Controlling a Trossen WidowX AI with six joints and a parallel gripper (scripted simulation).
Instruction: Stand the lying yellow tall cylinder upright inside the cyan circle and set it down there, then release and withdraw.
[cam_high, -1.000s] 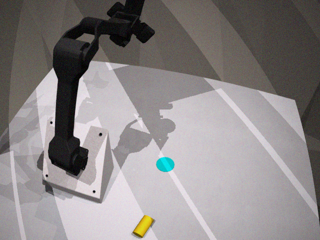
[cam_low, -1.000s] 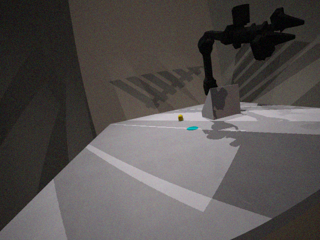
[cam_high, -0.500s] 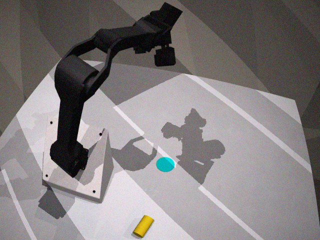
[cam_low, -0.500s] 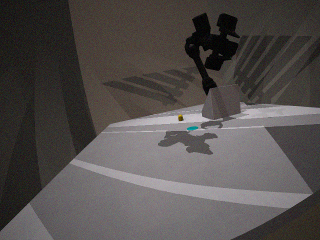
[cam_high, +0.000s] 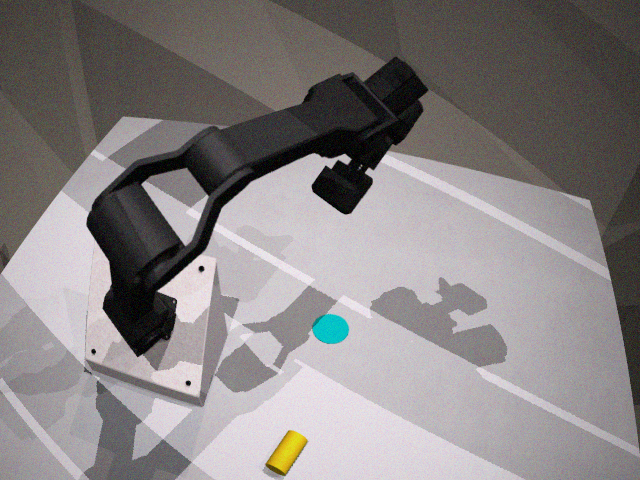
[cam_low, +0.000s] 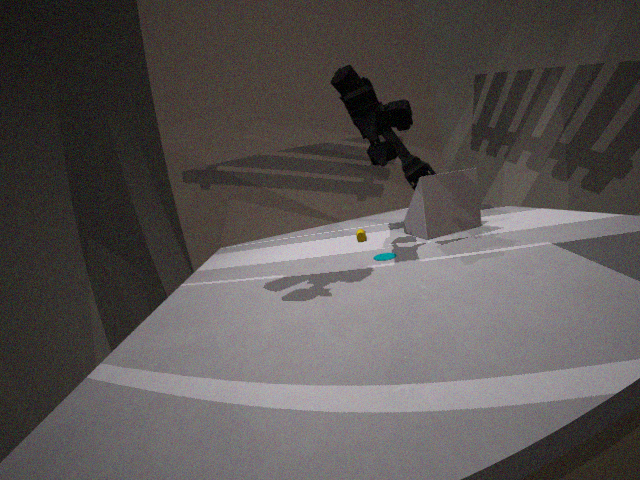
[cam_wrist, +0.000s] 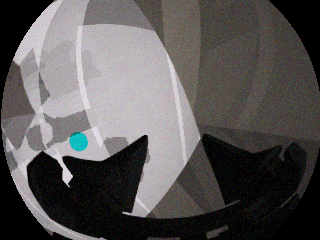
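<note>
The yellow tall cylinder is 20 mm behind my gripper tip, 390 mm to the right of it and 230 mm below it. From my gripper tip the other things lie so: cyan circle (20 mm behind, 140 mm to the right, 250 mm below).
</note>
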